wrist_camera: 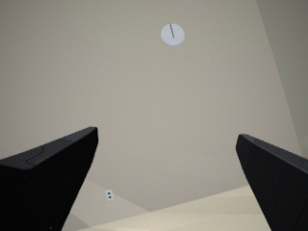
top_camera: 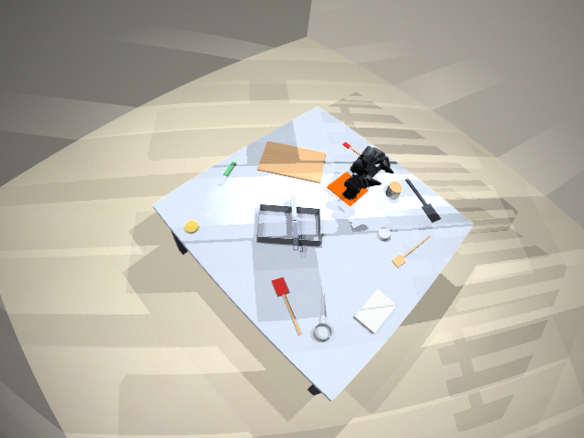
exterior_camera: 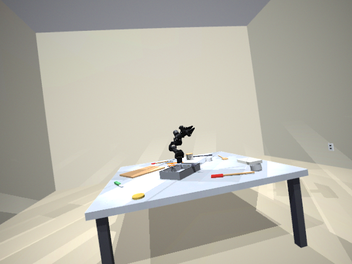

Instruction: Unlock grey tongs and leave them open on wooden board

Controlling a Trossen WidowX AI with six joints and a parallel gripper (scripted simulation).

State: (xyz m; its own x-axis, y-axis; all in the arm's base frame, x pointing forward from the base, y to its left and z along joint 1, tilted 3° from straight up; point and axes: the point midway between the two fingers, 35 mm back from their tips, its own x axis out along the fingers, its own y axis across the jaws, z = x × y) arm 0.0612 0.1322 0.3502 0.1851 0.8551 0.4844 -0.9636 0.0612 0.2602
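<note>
Now: the roasting tin 340 mm below my gripper tip, 330 mm ahead of it and 250 mm to the right of it. The rest, counted from my gripper tip: cork-topped cylinder 330 mm below, 280 mm behind, 10 mm to the right; then black spatula 390 mm behind, 360 mm below, 150 mm to the left; then white block 350 mm below, 350 mm ahead, 340 mm to the left.
</note>
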